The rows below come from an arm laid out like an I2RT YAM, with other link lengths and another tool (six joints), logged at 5 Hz.
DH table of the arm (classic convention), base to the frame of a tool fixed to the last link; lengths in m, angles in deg. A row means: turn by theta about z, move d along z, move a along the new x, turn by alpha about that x. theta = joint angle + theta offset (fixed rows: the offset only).
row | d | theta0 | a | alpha
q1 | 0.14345 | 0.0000 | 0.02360 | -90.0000
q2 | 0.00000 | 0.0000 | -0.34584 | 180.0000
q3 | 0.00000 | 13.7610 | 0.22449 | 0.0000
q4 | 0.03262 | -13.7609 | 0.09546 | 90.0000
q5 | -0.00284 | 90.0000 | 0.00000 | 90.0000
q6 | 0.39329 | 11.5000 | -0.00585 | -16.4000
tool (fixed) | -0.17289 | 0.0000 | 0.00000 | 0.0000
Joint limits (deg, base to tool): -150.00..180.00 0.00..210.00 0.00..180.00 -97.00..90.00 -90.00..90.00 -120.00..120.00
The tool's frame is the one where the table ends.
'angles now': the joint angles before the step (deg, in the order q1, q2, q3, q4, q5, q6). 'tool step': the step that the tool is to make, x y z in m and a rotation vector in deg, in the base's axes. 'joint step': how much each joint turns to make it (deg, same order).
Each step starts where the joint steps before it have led.
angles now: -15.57, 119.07, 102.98, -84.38, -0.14, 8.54
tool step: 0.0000, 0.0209, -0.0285, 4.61, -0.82, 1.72
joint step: 0.15, -0.01, -7.33, 6.79, -4.29, -2.41
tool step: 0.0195, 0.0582, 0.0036, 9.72, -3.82, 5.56
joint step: 2.73, 0.00, -0.44, 1.02, -9.65, -4.77
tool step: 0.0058, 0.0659, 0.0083, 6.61, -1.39, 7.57
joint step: 5.57, -0.02, 0.11, -0.90, -6.25, -3.38
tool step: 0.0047, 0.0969, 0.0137, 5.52, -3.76, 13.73
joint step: 10.56, -0.10, 1.08, 0.66, -4.97, -4.48
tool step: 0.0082, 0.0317, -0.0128, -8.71, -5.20, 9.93
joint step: 8.77, 0.02, -0.07, 4.07, 9.40, 0.02
